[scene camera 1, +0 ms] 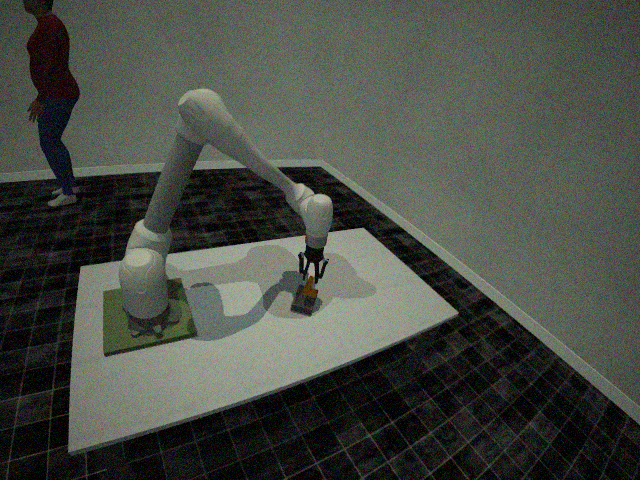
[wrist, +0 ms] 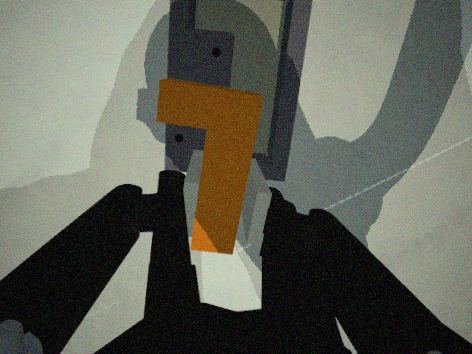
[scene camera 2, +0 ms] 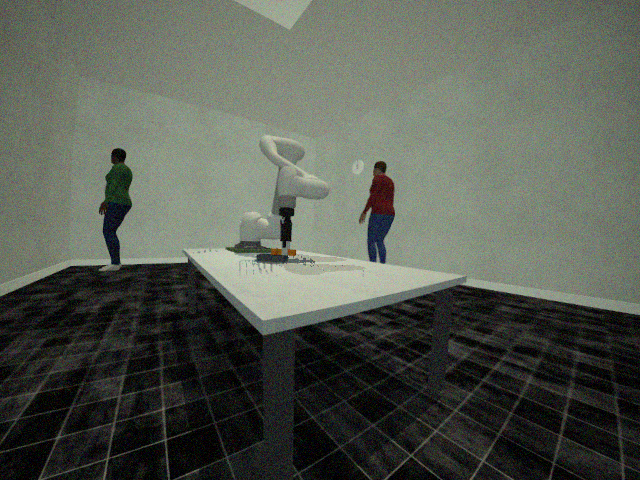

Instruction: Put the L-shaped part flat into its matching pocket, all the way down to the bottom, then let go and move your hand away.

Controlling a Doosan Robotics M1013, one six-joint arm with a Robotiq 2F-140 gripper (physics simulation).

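Places are measured from the arm's base along level axes (x ahead, y left, z up), in centimetres.
Where they show: gripper, between the fingertips: (scene camera 1: 309, 287) (wrist: 221, 173) (scene camera 2: 285, 255); arm's base, origin of its link: (scene camera 1: 150, 314) (scene camera 2: 250, 248).
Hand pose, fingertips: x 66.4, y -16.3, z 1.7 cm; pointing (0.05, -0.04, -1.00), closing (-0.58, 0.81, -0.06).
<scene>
Each offset is from my fingertips to the top centre of the thing. "*": to the spot under its first point. Level surfaces: height alone.
The orange L-shaped part @[dy -1.5, dx +0.3, dz +3.3 cm] (scene camera 1: 310, 287) (scene camera 2: 291, 252) (wrist: 225, 175) is held by my gripper (scene camera 1: 310, 280) (scene camera 2: 284, 251) (wrist: 221, 173), with grey fingertips on both sides of its long leg. My gripper is shut on it. The dark pocket block @[dy -4.1, dx -5.4, dz +0.0 cm] (scene camera 1: 301, 305) (scene camera 2: 265, 257) (wrist: 289, 125) lies under the part. In the wrist view, the pale-floored pocket @[* dy -4.4, dx -8.0, dz -3.2 cm] (wrist: 255, 50) extends beyond the part's top edge, and the part's short arm points left and overhangs the block's left edge. The part is above the block, outside the pocket; its exact height and any contact are unclear. It hides part of the pocket.
The white table @[dz -3.7 cm] (scene camera 1: 232, 372) (scene camera 2: 310, 294) carries the block and the arm's green base plate (scene camera 1: 113, 330) (scene camera 2: 232, 249). A person in red (scene camera 1: 51, 56) (scene camera 2: 382, 193) and a person in green (scene camera 2: 118, 183) stand beyond the table. Arm shadows fall around the block.
</scene>
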